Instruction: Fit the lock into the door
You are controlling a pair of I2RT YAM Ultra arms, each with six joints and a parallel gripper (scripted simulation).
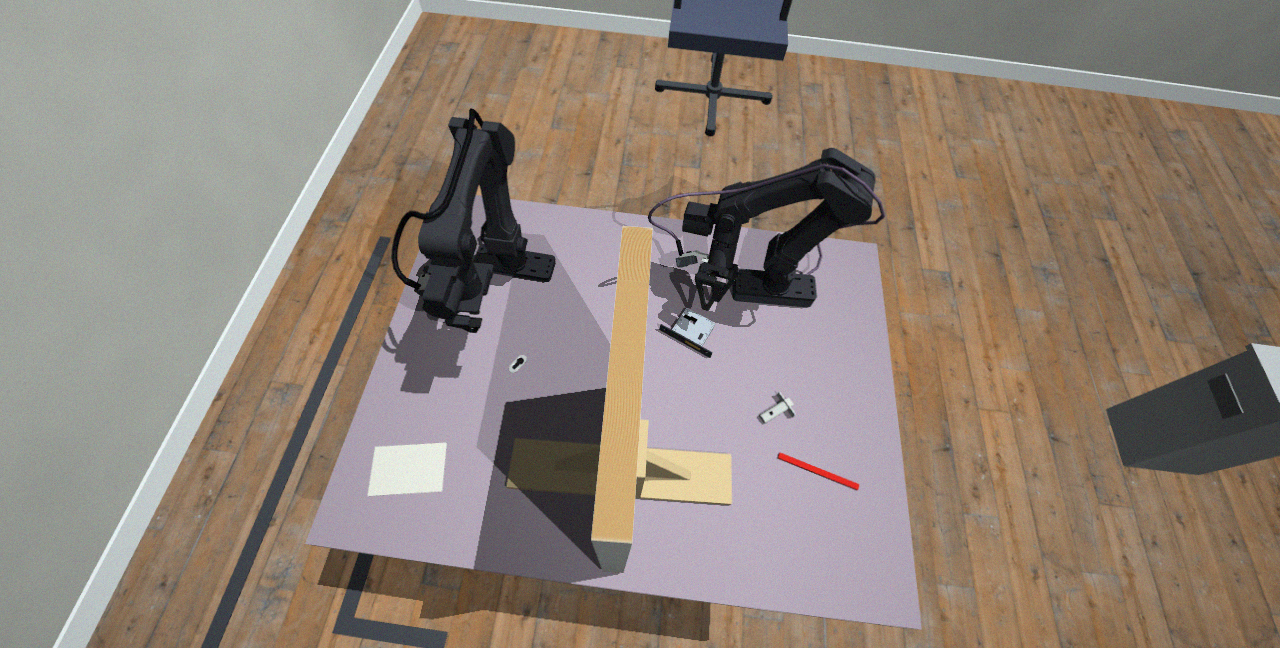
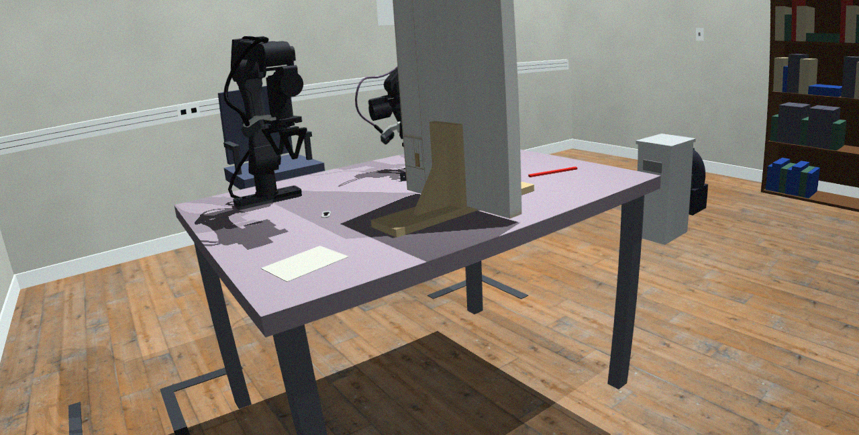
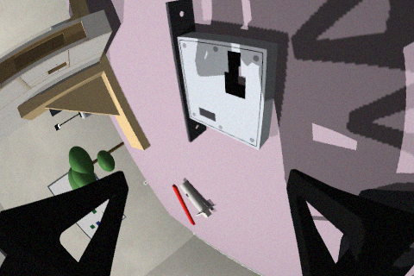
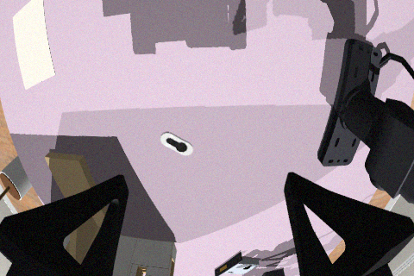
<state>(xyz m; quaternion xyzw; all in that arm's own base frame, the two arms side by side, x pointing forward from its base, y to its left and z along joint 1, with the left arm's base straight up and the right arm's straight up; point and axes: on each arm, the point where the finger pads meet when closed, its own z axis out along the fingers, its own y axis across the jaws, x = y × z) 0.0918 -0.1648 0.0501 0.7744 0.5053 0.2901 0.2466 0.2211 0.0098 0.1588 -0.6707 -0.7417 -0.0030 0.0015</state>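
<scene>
Right now my left hand is 7 cm above the lock, 4 cm short of it and 3 cm to the left of it. Round my left hand: red rod (34 cm ahead, 25 cm to the left, 8 cm below); then cylinder piece (21 cm ahead, 17 cm to the left, 7 cm below); then keyhole plate (43 cm to the right, 17 cm ahead, 8 cm below).
</scene>
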